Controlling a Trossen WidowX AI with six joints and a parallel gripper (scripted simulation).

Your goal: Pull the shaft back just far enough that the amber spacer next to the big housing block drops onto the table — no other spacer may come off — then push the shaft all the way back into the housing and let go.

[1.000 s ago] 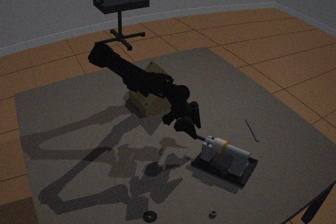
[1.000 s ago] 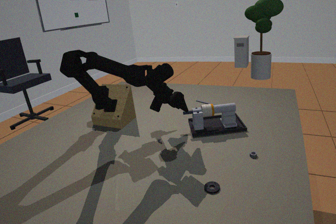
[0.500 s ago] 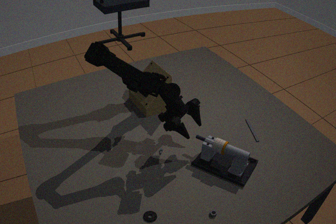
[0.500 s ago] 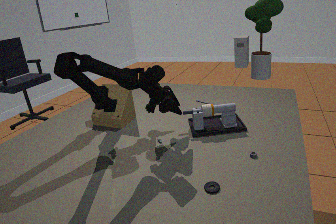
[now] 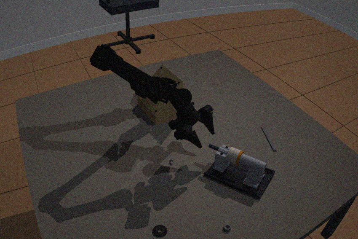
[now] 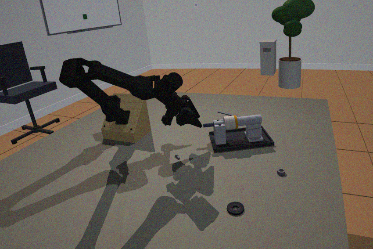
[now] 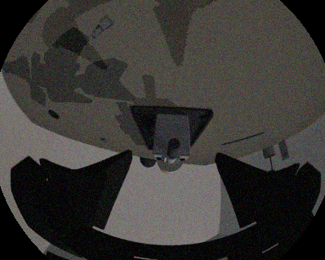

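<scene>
My gripper tip is now 9 cm short of the shaft, 3 cm to the right of it and 2 cm above it. From my gripper tip the other things lie so: amber spacer: 13 cm ahead, 5 cm to the left, 2 cm below; then cream spacer: 11 cm ahead, 4 cm to the left, 2 cm below; then thin dark rod: 6 cm ahead, 30 cm to the left, 10 cm below.
</scene>
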